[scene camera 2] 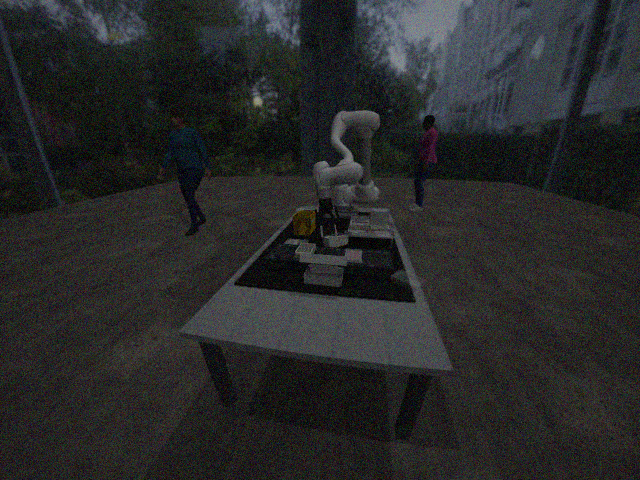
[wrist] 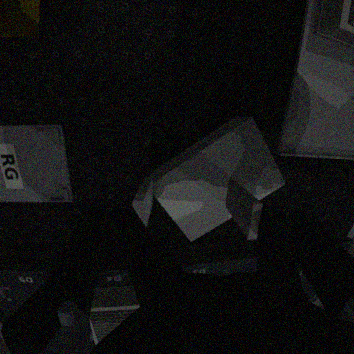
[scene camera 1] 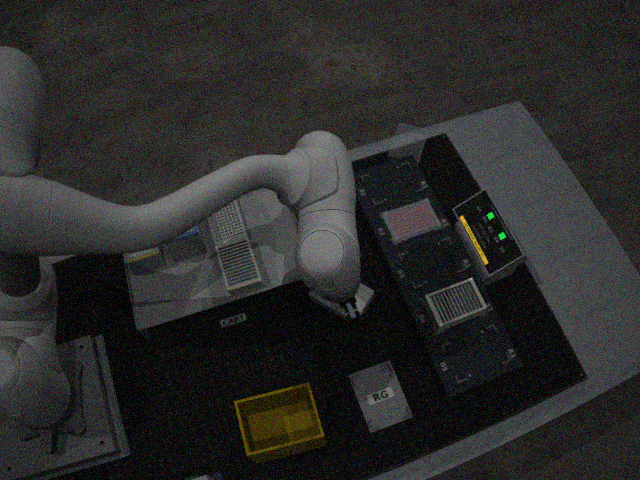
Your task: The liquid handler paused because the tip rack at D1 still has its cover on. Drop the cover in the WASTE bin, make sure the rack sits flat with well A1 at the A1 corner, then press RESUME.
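Frame: origin at the arm's base, x back, y right, z up, level; millimetres.
Where they show: gripper, fingertip midpoint: point(scene camera 2: 329, 236) point(wrist: 189, 191); arm's base, link origin: point(scene camera 2: 342, 209) point(scene camera 1: 51, 401).
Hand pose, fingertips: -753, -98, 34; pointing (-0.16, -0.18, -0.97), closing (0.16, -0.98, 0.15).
Observation:
Things, the pixels of their top centre, and the offset from my fingertips, as dx, dy, dz. "pt": a spot on its surface instead. Level surfaces: height alone.
- translucent cover, top centre: point(wrist: 225, 191) point(scene camera 1: 341, 288) point(scene camera 2: 335, 234) +11, -33, +12
- white uncovered tip rack, top centre: point(wrist: 117, 329) point(scene camera 1: 456, 301) point(scene camera 2: 305, 247) -237, +60, +18
- yellow bin, top centre: point(scene camera 1: 278, 418) point(scene camera 2: 304, 213) +203, +246, +68
- control panel, surface spot: point(scene camera 1: 488, 235) pt -357, -71, +52
- plate with pink wells, top centre: point(scene camera 1: 412, 218) point(scene camera 2: 353, 254) -203, -185, +1
- dark deck, surface height: dz -13
- RG tray, top centre: point(wrist: 6, 168) point(scene camera 1: 380, 395) point(scene camera 2: 296, 241) -23, +216, -53
- CART label, surface spot: point(scene camera 1: 233, 319) pt +276, -44, -65
My gripper point(scene camera 1: 352, 310) point(scene camera 2: 334, 230) point(wrist: 189, 191) has its fingers part-way together, one on each side of the translucent cover point(scene camera 1: 330, 302) point(scene camera 2: 334, 240) point(wrist: 200, 195), and looks shut on it. The cover sits at an angle, low over the black mat beside the deck; its right part shows behind a finger in the wrist view. A white uncovered tip rack point(scene camera 1: 457, 302) point(scene camera 2: 305, 249) point(wrist: 114, 308) stands in a deck slot; its slot label is too blurred to read. The yellow bin point(scene camera 1: 247, 448) point(scene camera 2: 304, 223) stands at the side. The control panel point(scene camera 1: 488, 235) shows two green lights.
A plate with pink wells point(scene camera 1: 413, 220) stands on the dark deck point(scene camera 1: 480, 356). An RG tray point(scene camera 1: 385, 413) point(wrist: 42, 165) lies between deck and bin. A large tray point(scene camera 1: 173, 304) with racks stands behind the CART label point(scene camera 1: 233, 319). Two people stand beyond the table.

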